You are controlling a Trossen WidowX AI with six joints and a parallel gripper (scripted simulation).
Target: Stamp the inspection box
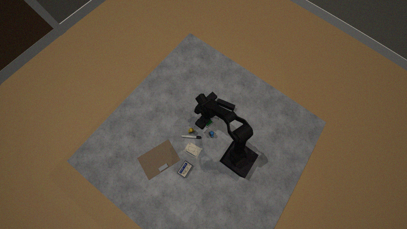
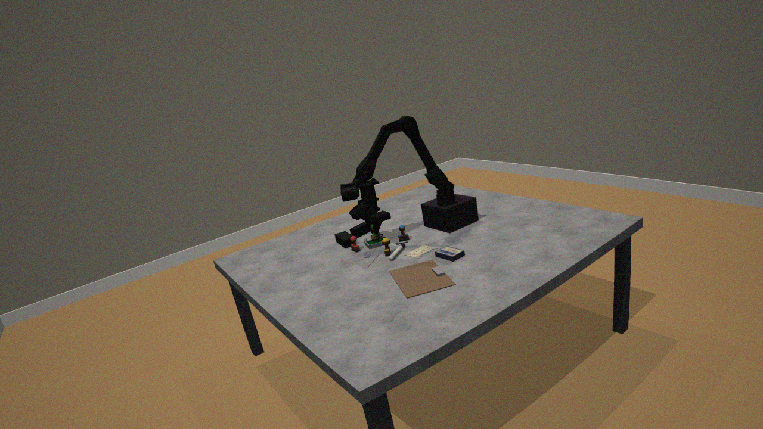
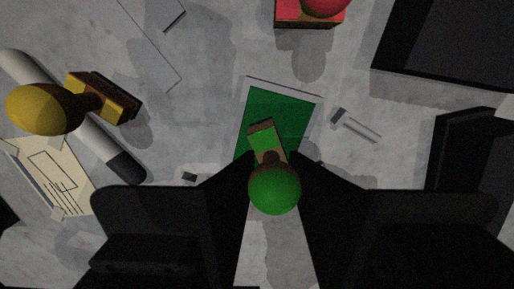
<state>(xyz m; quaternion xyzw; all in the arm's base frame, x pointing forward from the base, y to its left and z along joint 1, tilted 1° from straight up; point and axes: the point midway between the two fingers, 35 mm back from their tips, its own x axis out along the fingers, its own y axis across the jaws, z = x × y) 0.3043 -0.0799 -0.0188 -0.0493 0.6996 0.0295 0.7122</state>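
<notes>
Now: the green ink pad 4 cm below my gripper tip. The rest, counted from my gripper tip: blue-knobbed stamp: 10 cm behind, 5 cm to the left, 3 cm below; then green-knobbed stamp: right at my gripper tip; then red-knobbed stamp: 9 cm ahead, 1 cm to the right, 3 cm below.
</notes>
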